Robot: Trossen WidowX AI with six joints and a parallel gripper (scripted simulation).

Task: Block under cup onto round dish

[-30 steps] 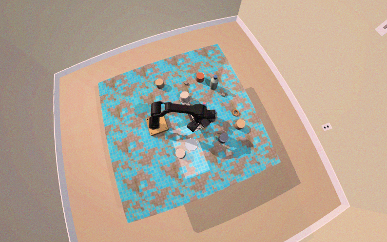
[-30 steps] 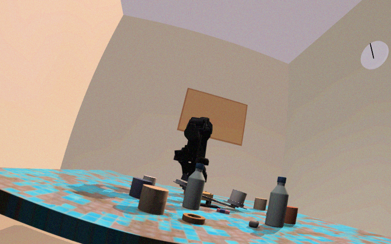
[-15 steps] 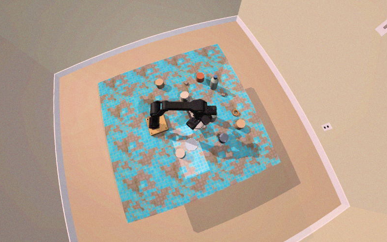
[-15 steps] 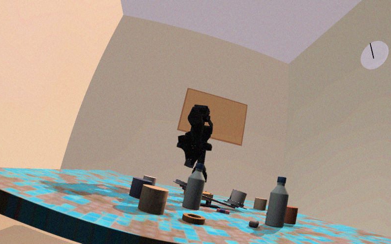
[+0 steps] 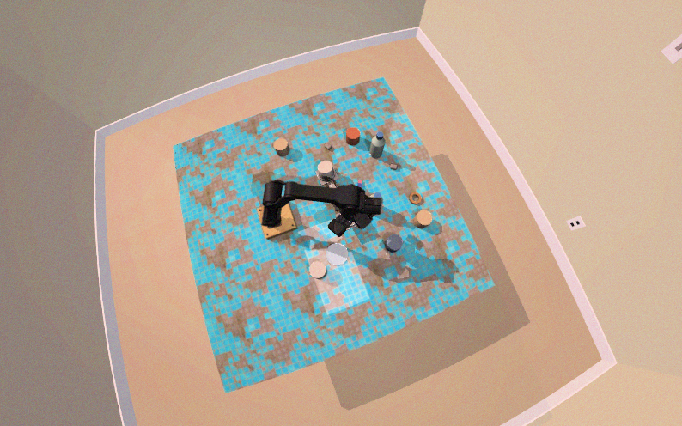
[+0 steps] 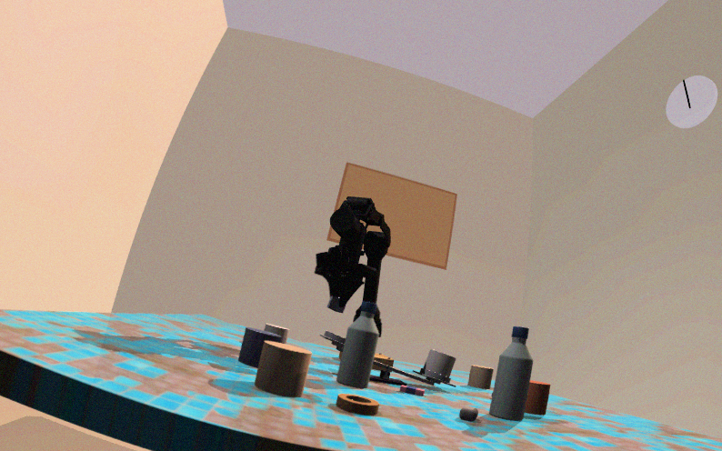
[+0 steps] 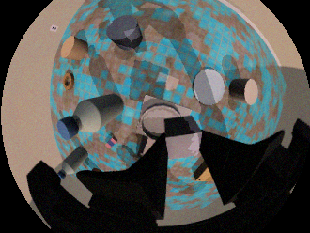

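The round grey dish is 8 cm behind my gripper tip, 10 cm to the right of it and 15 cm below it. The rest, counted from my gripper tip: small grey block (right at my gripper tip); dark blue cylinder (16 cm ahead, 12 cm to the right, 12 cm below); small balance (1 cm behind, 15 cm to the left, 12 cm below).
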